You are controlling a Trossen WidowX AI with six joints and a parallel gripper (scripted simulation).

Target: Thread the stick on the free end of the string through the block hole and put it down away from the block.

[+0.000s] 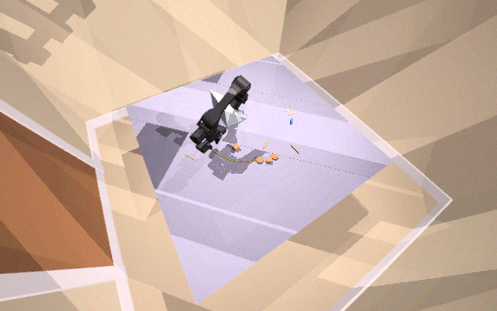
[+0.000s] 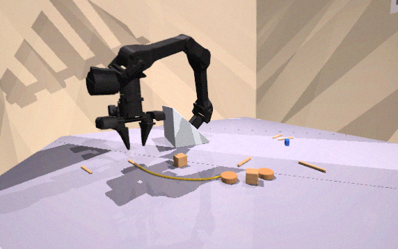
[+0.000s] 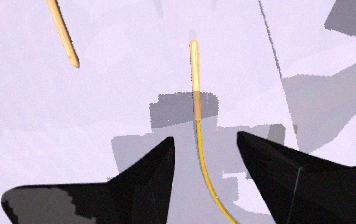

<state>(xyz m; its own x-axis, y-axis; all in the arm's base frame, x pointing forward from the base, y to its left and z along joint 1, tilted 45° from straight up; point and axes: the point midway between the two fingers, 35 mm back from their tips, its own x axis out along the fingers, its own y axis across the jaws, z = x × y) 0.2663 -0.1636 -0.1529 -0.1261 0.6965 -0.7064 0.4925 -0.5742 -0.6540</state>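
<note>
The thin wooden stick lies 6 cm below my gripper tip, 1 cm to the right of it and 1 cm behind it. The rest, counted from my gripper tip: round wooden button (22 cm to the left, 16 cm ahead, 5 cm below); plain wooden cube (27 cm to the left, 19 cm ahead, 5 cm below); disc (32 cm to the left, 17 cm ahead, 5 cm below).
</note>
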